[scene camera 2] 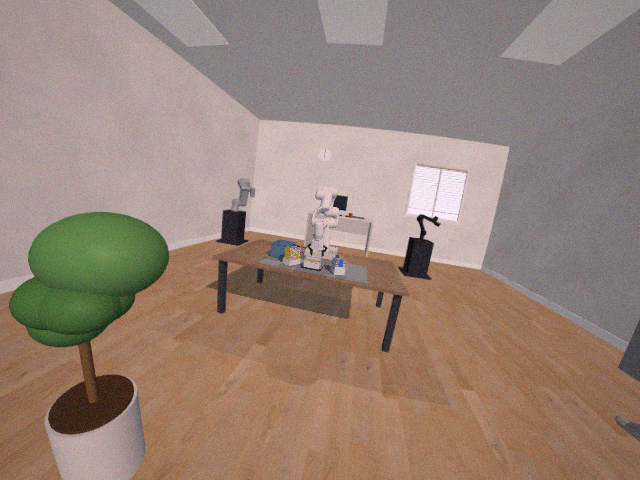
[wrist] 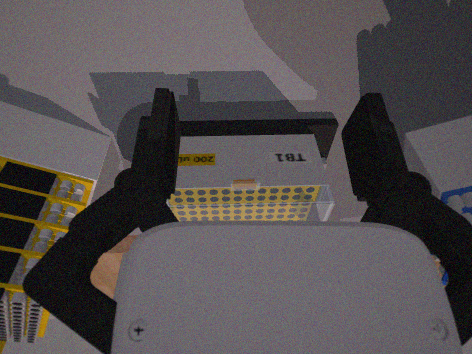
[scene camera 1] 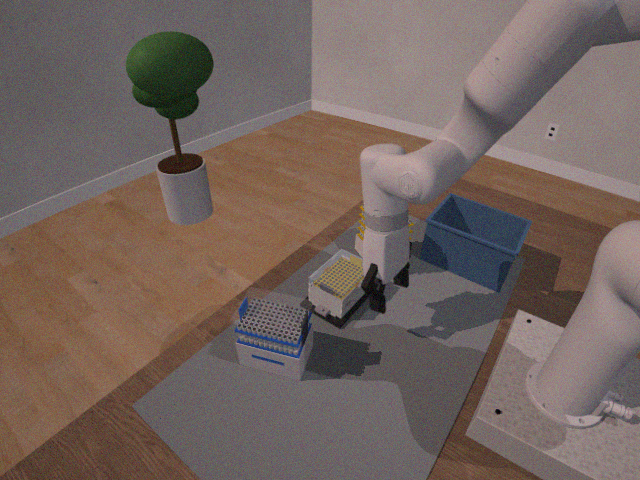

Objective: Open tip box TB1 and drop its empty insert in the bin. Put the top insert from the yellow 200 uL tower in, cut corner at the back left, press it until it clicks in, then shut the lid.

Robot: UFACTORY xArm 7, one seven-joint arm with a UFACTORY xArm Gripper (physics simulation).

Labels:
The same spot on a grey mat: (scene camera 2: pixel 357 273) is (scene camera 1: pixel 243 443).

